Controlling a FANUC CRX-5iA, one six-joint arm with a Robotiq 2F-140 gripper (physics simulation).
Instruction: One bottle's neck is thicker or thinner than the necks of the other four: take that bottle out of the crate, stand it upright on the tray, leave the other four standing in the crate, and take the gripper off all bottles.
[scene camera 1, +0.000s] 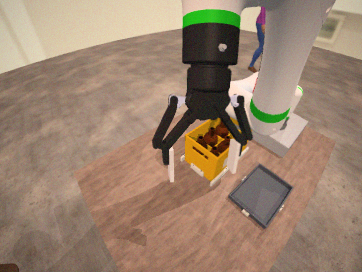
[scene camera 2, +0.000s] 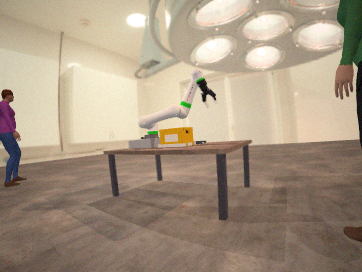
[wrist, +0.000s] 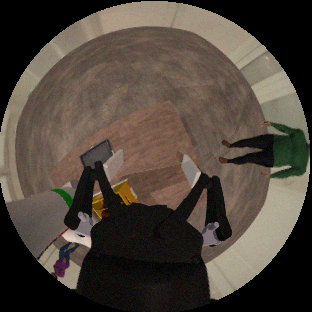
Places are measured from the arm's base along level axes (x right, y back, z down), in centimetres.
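Where they show: gripper, fingertip midpoint: (scene camera 1: 202, 173) (scene camera 2: 212, 105) (wrist: 152, 158).
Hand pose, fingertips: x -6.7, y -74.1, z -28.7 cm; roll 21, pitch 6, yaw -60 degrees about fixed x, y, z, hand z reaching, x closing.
Note:
After its pixels a point has its place.
A yellow crate (scene camera 1: 207, 169) @[x 5.7, y -54.3, z 1.8 cm] (scene camera 2: 185, 136) @[x 17.0, y -54.5, z -0.5 cm] (wrist: 131, 193) @[x 10.5, y -54.6, z 4.5 cm] stands on the table. Several brown bottles (scene camera 1: 212, 137) @[x 14.3, y -42.1, z -4.0 cm] stand inside it in scene camera 1; the crate wall and the gripper's finger partly hide them, and their necks are too small to compare. A dark grey tray (scene camera 1: 260, 195) @[x -17.8, y -43.8, z 7.9 cm] (scene camera 2: 200, 142) @[x -12.2, y -54.9, z 7.1 cm] (wrist: 98, 154) @[x -20.9, y -45.2, z 7.9 cm] lies flat beside the crate, with no bottle on it. My gripper (scene camera 1: 202, 175) @[x -6.7, y -74.1, z -28.7 cm] (scene camera 2: 211, 102) @[x -6.7, y -74.1, z -28.7 cm] (wrist: 152, 158) @[x -6.7, y -74.1, z -28.7 cm] is open and empty, its white pads wide apart. It hangs high above the table, apart from the crate and bottles.
The wooden table (scene camera 1: 190, 232) @[x -7.4, y -76.8, z 8.4 cm] (scene camera 2: 220, 146) @[x 36.2, y -94.5, z 8.4 cm] (wrist: 150, 125) @[x -22.2, y -84.0, z 8.4 cm] carries the robot's grey base (scene camera 1: 286, 139) @[x -11.9, y -8.9, z 0.5 cm] close to the crate. A person in purple (scene camera 1: 260, 35) (scene camera 2: 7, 122) (wrist: 61, 265) and a person in green (scene camera 2: 351, 40) (wrist: 290, 156) stand away from the table. A large lamp (scene camera 2: 240, 62) hangs overhead.

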